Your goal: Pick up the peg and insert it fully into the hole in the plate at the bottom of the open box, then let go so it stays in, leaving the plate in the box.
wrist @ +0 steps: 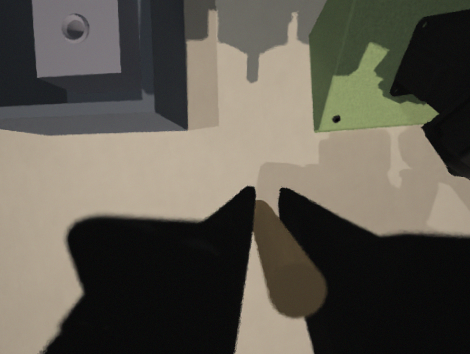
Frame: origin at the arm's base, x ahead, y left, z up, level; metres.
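Where they show: gripper, fingertip midpoint: (266, 195); arm's base at its link origin: (440, 55).
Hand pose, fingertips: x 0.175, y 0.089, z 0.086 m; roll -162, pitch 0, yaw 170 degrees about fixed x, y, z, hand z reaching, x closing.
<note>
Each offset is from my fingertips to the top centre of the thing. "*": to the spot under its first point. Level surfaces: height alone.
My gripper (266, 195) is shut on the brown round peg {0.059 m up, 0.002 m ahead, 0.013 m left} (292, 272), which sits between the two black fingers at the lower middle of the wrist view. The peg's near end is large and close to the camera; its far end is at the fingertips. The pale plate {0.095 m down, 0.159 m ahead, 0.173 m right} (100, 55) with its round hole {* 0.106 m down, 0.165 m ahead, 0.180 m right} (75, 28) lies inside the dark grey-blue open box {* 0.099 m down, 0.069 m ahead, 0.123 m right} (170, 65) at the upper left. The gripper and peg are outside the box, to its lower right in the view. The plate's top edge is cut off by the frame.
A green block-like object (350, 95) with a small dark hole stands at the upper right, partly covered by a black part (440, 60). The box's near wall and right wall face the gripper side. Shadows of the arm fall on the beige table {0.156 m down} (125, 170).
</note>
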